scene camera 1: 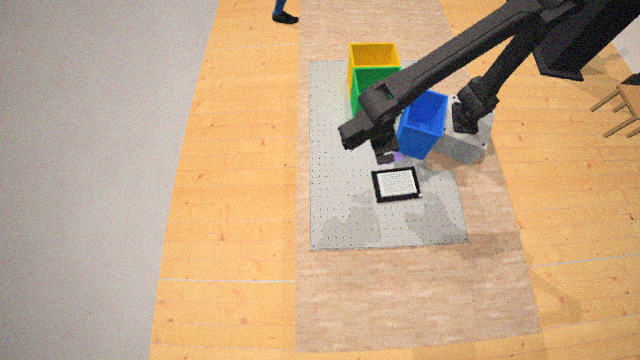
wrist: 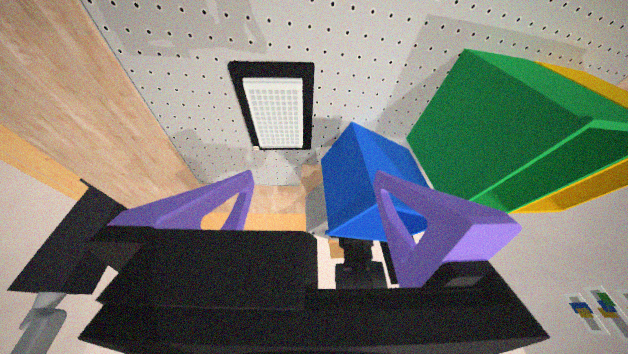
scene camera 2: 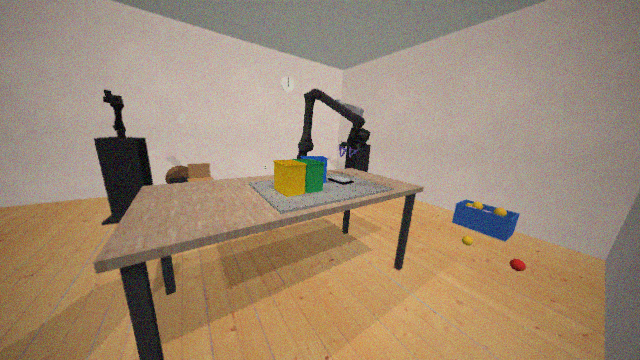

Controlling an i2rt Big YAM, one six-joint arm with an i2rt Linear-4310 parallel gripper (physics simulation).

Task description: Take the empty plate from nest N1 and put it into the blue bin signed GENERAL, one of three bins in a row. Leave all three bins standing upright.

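Places are measured from the arm's base along level axes (x back, y right, z up), in centimetres.
Pixels of known places: gripper, between the fingertips: (scene camera 1: 385,148) (wrist: 313,177) (scene camera 2: 345,157); arm's base, origin of its link: (scene camera 1: 463,119).
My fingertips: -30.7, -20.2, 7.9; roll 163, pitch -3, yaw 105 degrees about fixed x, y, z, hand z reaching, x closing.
For each thing: its top centre in the pictures, then the offset to it from my fingertips, as dx, dy, dz. Level surfaces: height alone.
- white gridded plate, centre of its top: (wrist: 277,120) (scene camera 1: 397,182) (scene camera 2: 341,178) +7.8, -3.3, -17.2
- nest, centre of its top: (wrist: 278,117) (scene camera 1: 396,183) (scene camera 2: 340,179) +7.8, -3.3, -18.4
- blue bin, centre of its top: (wrist: 388,228) (scene camera 1: 426,109) (scene camera 2: 313,157) +14.4, +17.5, -1.9
- green bin, centre of its top: (wrist: 536,183) (scene camera 1: 380,80) (scene camera 2: 308,161) -1.5, +28.8, -1.9
- yellow bin, centre of its top: (wrist: 603,184) (scene camera 1: 374,54) (scene camera 2: 289,162) -3.6, +41.8, -1.9
- perforated grey board, height of its surface: dz -19.8
- wooden table, height of its surface: dz -21.1
The white gridded plate (scene camera 1: 396,183) (scene camera 2: 340,178) (wrist: 275,115) lies flat in the black frame of the nest (scene camera 1: 376,187) (wrist: 308,105). The nest's label is not readable. My gripper (scene camera 1: 392,159) (scene camera 2: 348,151) (wrist: 313,177) is open, with nothing between its purple fingers. It is above the table, apart from the plate, and tilted so that the plate shows ahead of the fingertips in the wrist view. The blue bin (scene camera 1: 419,142) (scene camera 2: 325,172) (wrist: 345,175) stands upright near the nest. The green bin (scene camera 1: 367,80) (scene camera 2: 314,176) (wrist: 490,115) and yellow bin (scene camera 1: 374,55) (scene camera 2: 290,178) (wrist: 565,200) also stand upright. No bin sign shows.
The perforated grey board (scene camera 1: 330,150) (scene camera 2: 280,200) (wrist: 165,90) lies under the nest and bins on the wooden table (scene camera 1: 400,300) (scene camera 2: 200,215). The grey arm base (scene camera 1: 462,150) is right beside the blue bin. My arm (scene camera 1: 440,60) passes over the green and blue bins in scene camera 1.
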